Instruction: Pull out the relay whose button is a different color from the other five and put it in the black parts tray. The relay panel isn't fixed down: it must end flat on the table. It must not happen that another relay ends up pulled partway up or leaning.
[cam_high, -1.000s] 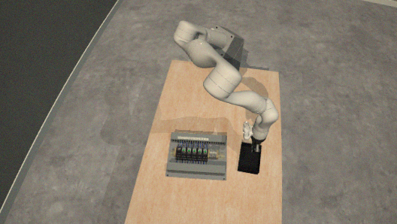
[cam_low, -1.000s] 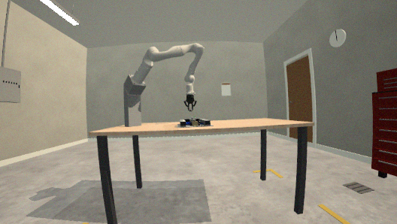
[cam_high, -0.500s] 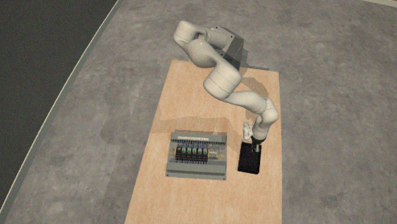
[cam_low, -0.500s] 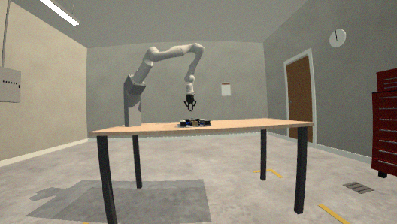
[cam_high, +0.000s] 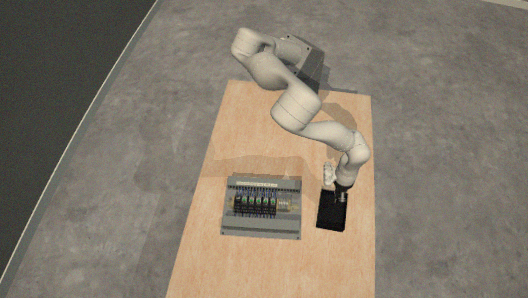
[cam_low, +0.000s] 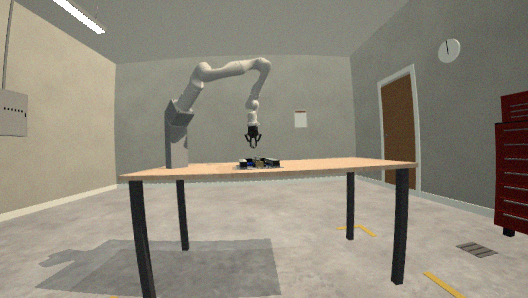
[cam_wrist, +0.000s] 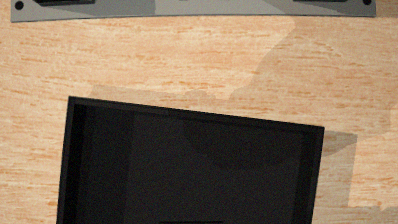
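Now: the black parts tray 120 mm below my hand. Also, from my hand: relay: 10 mm below; grey relay panel: 270 mm to the right, 120 mm below, 90 mm behind.
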